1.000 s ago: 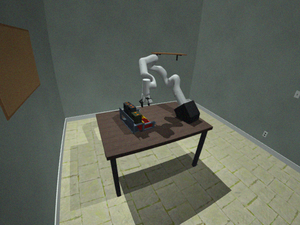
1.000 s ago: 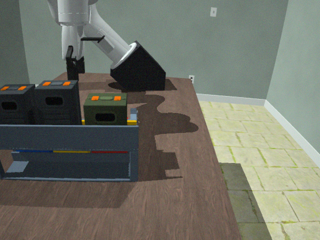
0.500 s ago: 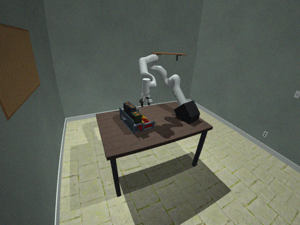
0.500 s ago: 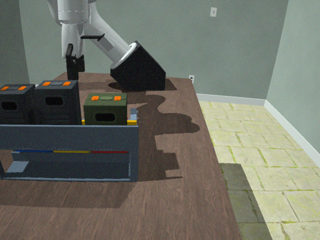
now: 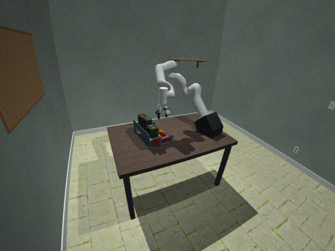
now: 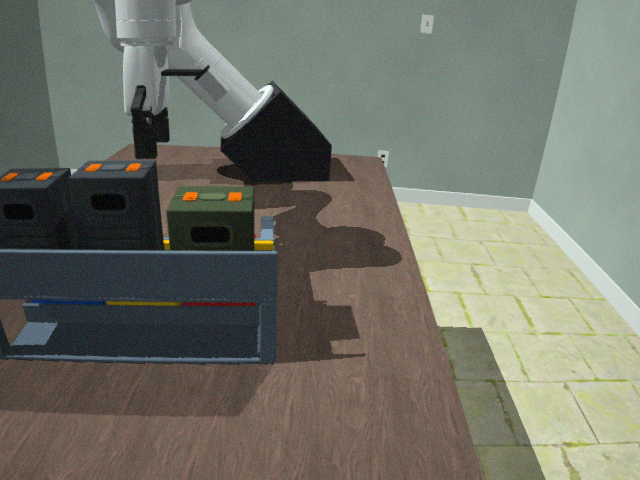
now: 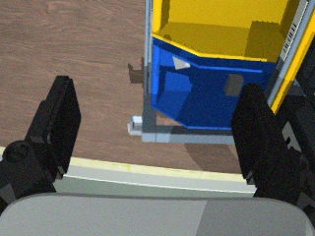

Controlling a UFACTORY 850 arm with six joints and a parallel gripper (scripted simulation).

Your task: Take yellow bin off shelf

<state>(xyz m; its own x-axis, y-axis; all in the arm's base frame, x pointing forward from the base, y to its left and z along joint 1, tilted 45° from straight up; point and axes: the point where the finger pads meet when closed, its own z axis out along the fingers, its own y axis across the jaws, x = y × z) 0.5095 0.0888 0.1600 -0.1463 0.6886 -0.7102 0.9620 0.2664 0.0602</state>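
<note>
The shelf rail is 1 cm behind my hand and 21 cm below it. From my hand the other things lie so: blue open bin 10 cm ahead, 10 cm to the right, 17 cm below; then red bin 7 cm ahead, 12 cm to the left, 17 cm below; then yellow open bin 8 cm ahead, 1 cm to the left, 17 cm below.
</note>
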